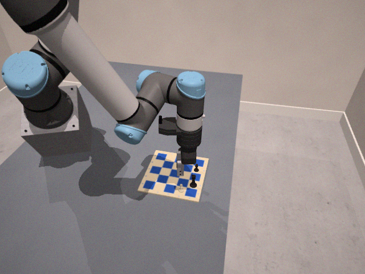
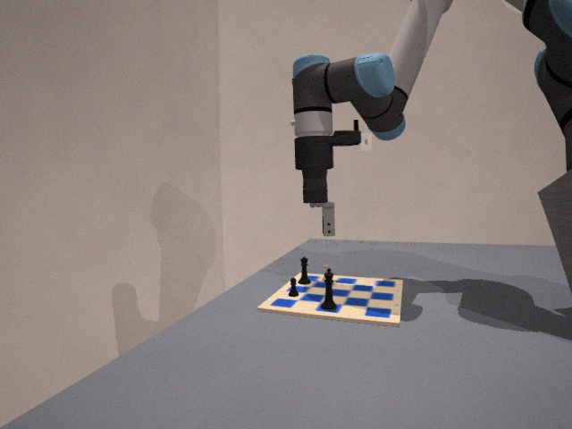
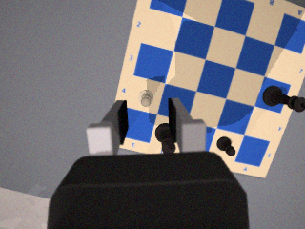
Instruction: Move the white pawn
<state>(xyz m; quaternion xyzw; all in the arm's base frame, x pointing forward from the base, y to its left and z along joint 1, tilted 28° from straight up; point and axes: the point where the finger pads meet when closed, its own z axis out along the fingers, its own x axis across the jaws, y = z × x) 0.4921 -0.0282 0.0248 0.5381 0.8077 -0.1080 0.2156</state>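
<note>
The white pawn lies 10 cm below my hand. Round my hand: black pawn (11 cm to the left, 10 cm below, 3 cm ahead); chessboard (11 cm below, 7 cm to the left, 4 cm behind); queen (9 cm below, 4 cm ahead, 3 cm to the left).
</note>
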